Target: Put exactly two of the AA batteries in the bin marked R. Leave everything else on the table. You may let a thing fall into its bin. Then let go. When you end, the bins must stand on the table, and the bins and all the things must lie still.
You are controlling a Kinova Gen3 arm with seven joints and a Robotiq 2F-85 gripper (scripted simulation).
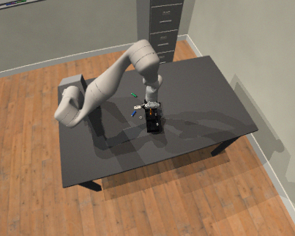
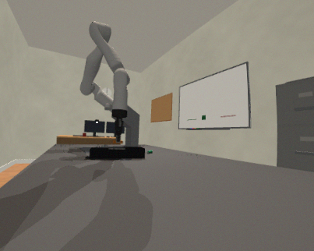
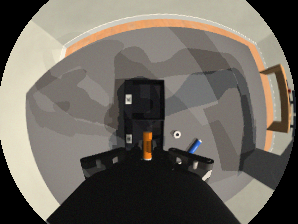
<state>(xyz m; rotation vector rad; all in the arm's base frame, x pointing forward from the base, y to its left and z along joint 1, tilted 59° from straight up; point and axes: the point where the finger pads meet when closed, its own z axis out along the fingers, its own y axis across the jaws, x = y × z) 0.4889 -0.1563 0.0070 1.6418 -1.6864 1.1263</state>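
Now: the black bin 60 mm below my hand and 10 mm ahead of it. From my hand the other things lie so: orange AA battery (20 mm below); grey ring (80 mm below, 70 mm behind); white block (100 mm to the left, 80 mm below, 80 mm behind).
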